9 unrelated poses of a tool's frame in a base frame.
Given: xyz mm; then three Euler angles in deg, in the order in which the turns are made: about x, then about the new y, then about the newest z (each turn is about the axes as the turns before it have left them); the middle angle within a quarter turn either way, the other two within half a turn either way.
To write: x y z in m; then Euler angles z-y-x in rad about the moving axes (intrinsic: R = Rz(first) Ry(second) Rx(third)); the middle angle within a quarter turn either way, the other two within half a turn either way. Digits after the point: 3 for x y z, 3 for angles.
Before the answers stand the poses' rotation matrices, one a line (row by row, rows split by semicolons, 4 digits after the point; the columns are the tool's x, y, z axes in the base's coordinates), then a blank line. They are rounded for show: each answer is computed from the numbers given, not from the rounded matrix.
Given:
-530 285 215 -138.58 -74.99 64.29
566 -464 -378 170.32 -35.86 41.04
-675 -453 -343 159.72 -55.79 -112.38
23 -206 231 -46.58 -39.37 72.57
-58 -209 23 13.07 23.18 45.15
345 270 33 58.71 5.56 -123.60
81 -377 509 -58.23 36.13 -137.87
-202 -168 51 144.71 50.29 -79.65
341 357 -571 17.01 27.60 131.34
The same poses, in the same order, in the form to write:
0.1124 -0.2333 -0.9659; -0.3984 -0.9011 0.1713; -0.9103 0.3656 -0.1942
0.6113 -0.5321 -0.5858; -0.7215 -0.6788 -0.1363; -0.3252 0.5060 -0.7989
-0.2141 0.5199 -0.8270; 0.9765 0.0921 -0.1949; -0.0251 -0.8493 -0.5274
0.2316 -0.7376 -0.6343; 0.7938 -0.2337 0.5615; -0.5624 -0.6335 0.5314
0.6483 -0.6517 0.3936; 0.7534 0.6239 -0.2079; -0.1101 0.4313 0.8955
-0.5508 0.8290 0.0969; -0.4784 -0.2185 -0.8505; -0.6839 -0.5148 0.5169
-0.5990 0.5418 0.5896; 0.0186 -0.7267 0.6867; 0.8005 0.4223 0.4253
0.1148 0.6285 0.7693; 0.8828 0.2906 -0.3691; -0.4555 0.7215 -0.5215
-0.5854 -0.6654 0.4633; 0.6284 -0.7334 -0.2592; 0.5123 0.1394 0.8474

-0.530 0.285 0.215 -1.296 1.144 2.059
0.566 -0.464 -0.378 -0.868 0.331 2.577
-0.675 -0.453 -0.343 1.787 0.025 -2.127
0.023 -0.206 0.231 1.287 0.597 -0.873
-0.058 -0.209 0.023 0.860 0.110 0.449
0.345 0.270 0.033 -2.426 0.753 -0.783
0.081 -0.377 0.509 3.111 -0.928 0.782
-0.202 -0.168 0.051 1.441 0.473 2.197
0.341 0.357 -0.571 2.321 -0.538 0.163

